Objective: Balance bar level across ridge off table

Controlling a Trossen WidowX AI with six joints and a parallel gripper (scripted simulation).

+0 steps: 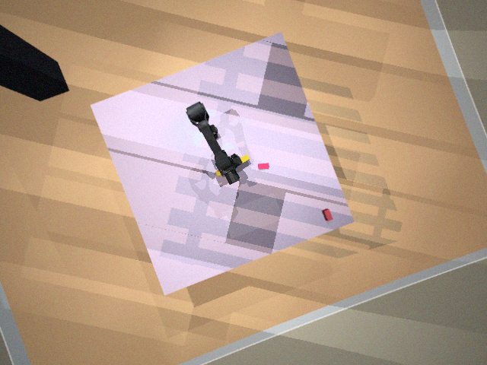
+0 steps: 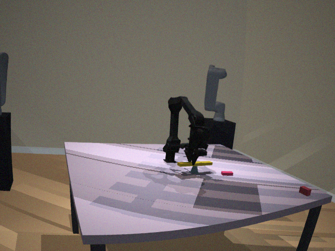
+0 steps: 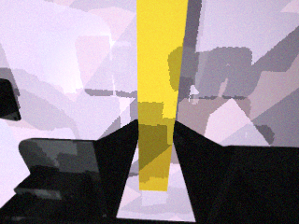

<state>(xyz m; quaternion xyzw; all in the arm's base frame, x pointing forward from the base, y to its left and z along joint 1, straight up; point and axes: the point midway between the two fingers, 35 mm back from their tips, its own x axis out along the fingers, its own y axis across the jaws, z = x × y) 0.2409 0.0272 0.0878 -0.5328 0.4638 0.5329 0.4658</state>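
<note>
Right now my gripper tip is 3 cm to the right of the yellow bar. The rest, counted from my gripper tip: flat red block: 7 cm ahead, 21 cm to the left, 5 cm below; then teal ridge: 3 cm to the left, 1 cm below.
</note>
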